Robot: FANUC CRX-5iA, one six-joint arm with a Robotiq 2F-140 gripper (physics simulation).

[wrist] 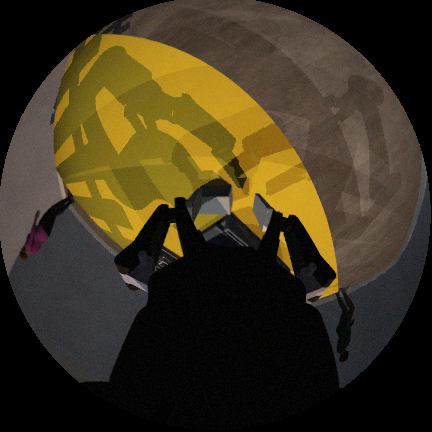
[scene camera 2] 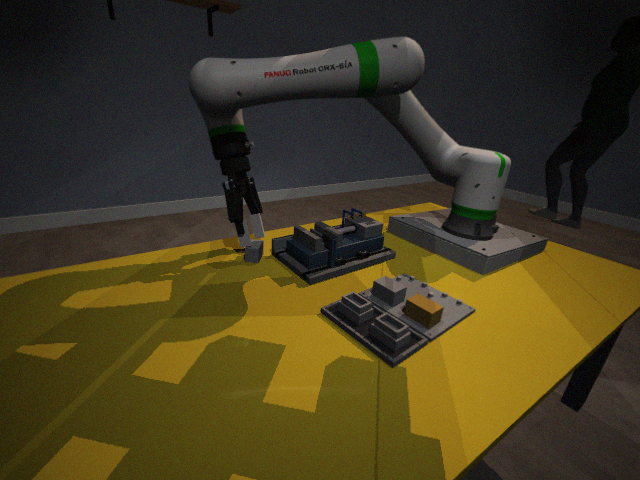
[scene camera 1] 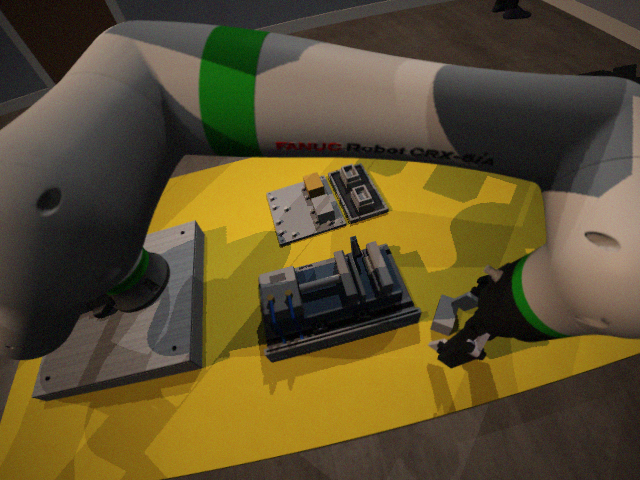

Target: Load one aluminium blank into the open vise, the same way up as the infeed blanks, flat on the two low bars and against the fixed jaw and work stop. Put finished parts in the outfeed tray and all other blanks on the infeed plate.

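A grey aluminium blank [scene camera 1: 444,314] [scene camera 2: 253,252] [wrist: 214,204] is on the table beside the vise. My gripper [scene camera 1: 449,323] [scene camera 2: 250,234] [wrist: 227,198] is low over it and still open; in the wrist view one fingertip is by the blank and a gap shows before the other. The vise [scene camera 1: 330,304] [scene camera 2: 336,248] [wrist: 227,232] has its jaws apart, with no blank visible between them. Another grey blank [scene camera 1: 323,207] [scene camera 2: 388,290] stands on the infeed plate [scene camera 1: 297,217] [scene camera 2: 449,310], beside an orange block [scene camera 1: 313,184] [scene camera 2: 423,311]. The outfeed tray [scene camera 1: 369,216] [scene camera 2: 359,338] holds two hollow-topped finished parts.
The robot's thick base plate [scene camera 1: 170,341] [scene camera 2: 439,242] lies past the vise's cylinder end. Blue hoses [scene camera 1: 292,310] [scene camera 2: 352,211] rise from that end. The table's edge runs near my gripper. A person [scene camera 2: 594,113] stands beyond the table.
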